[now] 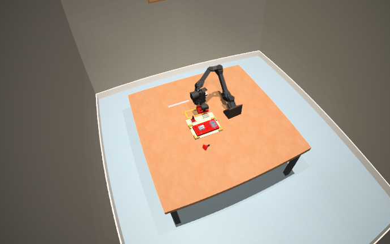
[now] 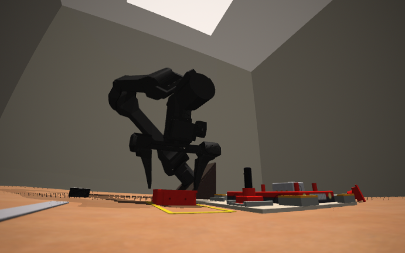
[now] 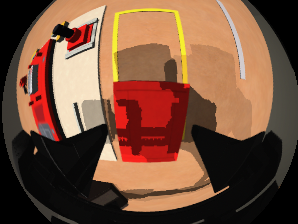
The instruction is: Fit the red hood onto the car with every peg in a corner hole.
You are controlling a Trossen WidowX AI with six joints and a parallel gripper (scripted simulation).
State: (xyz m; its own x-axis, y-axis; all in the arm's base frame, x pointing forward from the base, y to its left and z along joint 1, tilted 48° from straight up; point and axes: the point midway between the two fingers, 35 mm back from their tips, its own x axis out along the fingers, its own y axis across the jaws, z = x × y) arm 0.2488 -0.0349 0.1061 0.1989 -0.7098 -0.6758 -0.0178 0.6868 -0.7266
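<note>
Right now my gripper tip is 1 cm above the red hood. From my gripper tip the other things lie so: jig: 19 cm to the left, 4 cm ahead, 1 cm below; strip: 18 cm ahead, 15 cm to the right, 2 cm below; grey engine block: 22 cm to the left, 7 cm ahead.
</note>
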